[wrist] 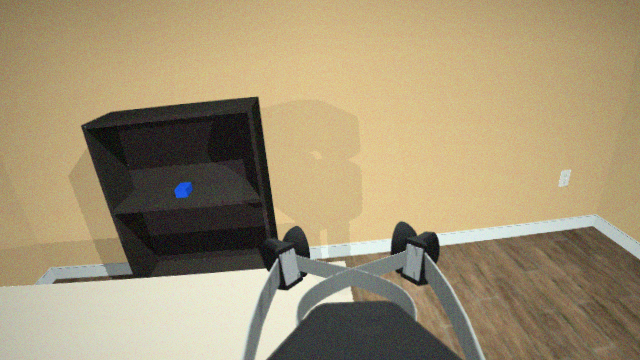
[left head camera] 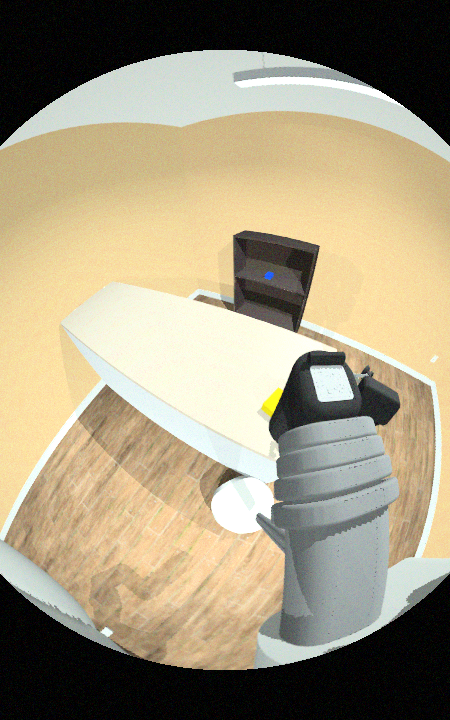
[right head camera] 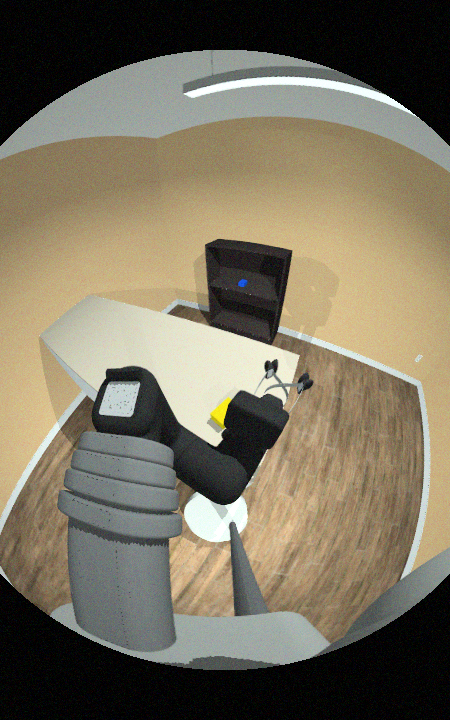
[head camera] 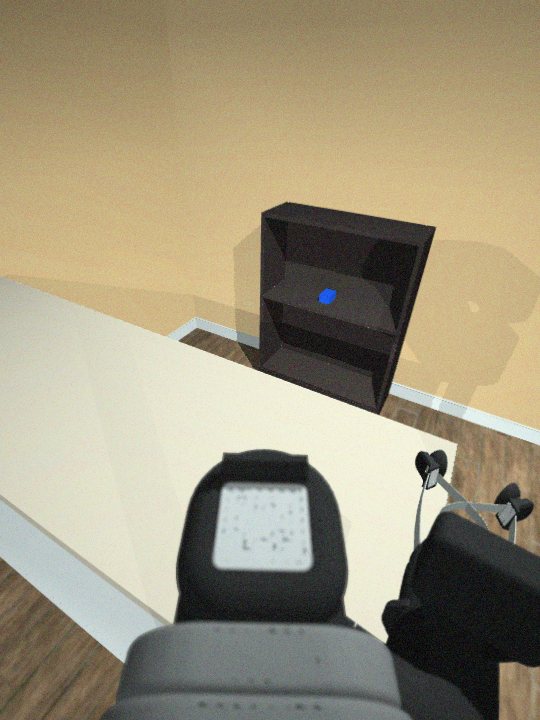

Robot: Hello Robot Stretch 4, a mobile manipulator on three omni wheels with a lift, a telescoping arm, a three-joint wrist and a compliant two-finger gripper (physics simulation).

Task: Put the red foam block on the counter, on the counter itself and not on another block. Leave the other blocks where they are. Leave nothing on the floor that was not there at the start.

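Where they show: gripper, fingertip midpoint: (wrist: 349, 244) (left head camera: 352, 361) (right head camera: 290, 369) (head camera: 471, 475); robot's base, link origin: (left head camera: 241, 503) (right head camera: 217, 511).
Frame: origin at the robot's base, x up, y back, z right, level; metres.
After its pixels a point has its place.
Observation:
The red foam block does not show in any view. The counter (head camera: 191, 418) {x 0.882, y -0.735, z -0.178 m} (left head camera: 185, 345) {x 0.882, y -0.699, z -0.287 m} (right head camera: 175, 350) {x 0.882, y -0.733, z -0.139 m} (wrist: 125, 320) {x 0.882, y -0.766, z 0.022 m} is a long pale slab with white sides. A yellow block (left head camera: 272, 402) {x 0.927, y -0.387, z 0.066 m} (right head camera: 221, 414) {x 0.927, y -0.379, z 0.070 m} lies on it near its right end, partly hidden by the arm. A blue block (head camera: 327, 296) {x 0.628, y -1.933, z 0.319 m} (left head camera: 269, 275) {x 0.623, y -1.935, z 0.326 m} (right head camera: 242, 283) {x 0.619, y -1.933, z 0.323 m} (wrist: 183, 190) {x 0.623, y -1.930, z 0.319 m} lies on the middle shelf of the dark shelf unit. My gripper (head camera: 470, 485) {x 1.182, y -0.361, z 0.237 m} (right head camera: 287, 374) {x 1.182, y -0.361, z 0.237 m} (wrist: 349, 244) {x 1.182, y -0.361, z 0.237 m} is open, with its fingers wide apart and no block between them, above the counter's right end.
The dark shelf unit (head camera: 406, 314) {x 0.671, y -1.679, z 0.668 m} (left head camera: 309, 289) (right head camera: 282, 297) {x 0.539, y -1.785, z 0.727 m} (wrist: 265, 175) {x 0.647, y -1.763, z 0.715 m} stands against the wall behind the counter. A round white object (left head camera: 241, 505) {x 0.187, y 0.003, z -0.010 m} (right head camera: 212, 517) {x 0.187, y 0.027, z -0.020 m} stands on the wooden floor by the counter's near side.

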